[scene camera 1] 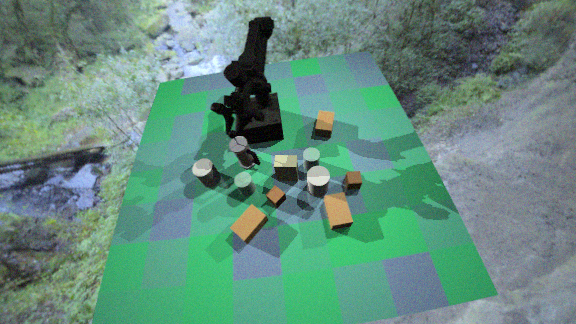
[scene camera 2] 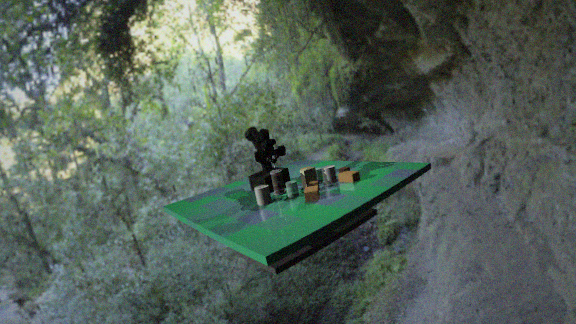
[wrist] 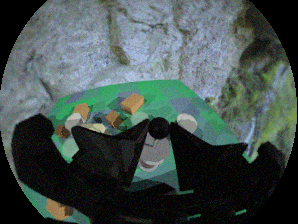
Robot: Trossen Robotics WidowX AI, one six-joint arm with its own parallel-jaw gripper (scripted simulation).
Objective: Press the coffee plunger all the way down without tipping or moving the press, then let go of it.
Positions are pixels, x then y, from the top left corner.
Labels:
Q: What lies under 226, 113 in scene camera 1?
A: My gripper.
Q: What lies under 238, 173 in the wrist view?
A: My gripper.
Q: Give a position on a coffee press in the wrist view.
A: At 156, 150

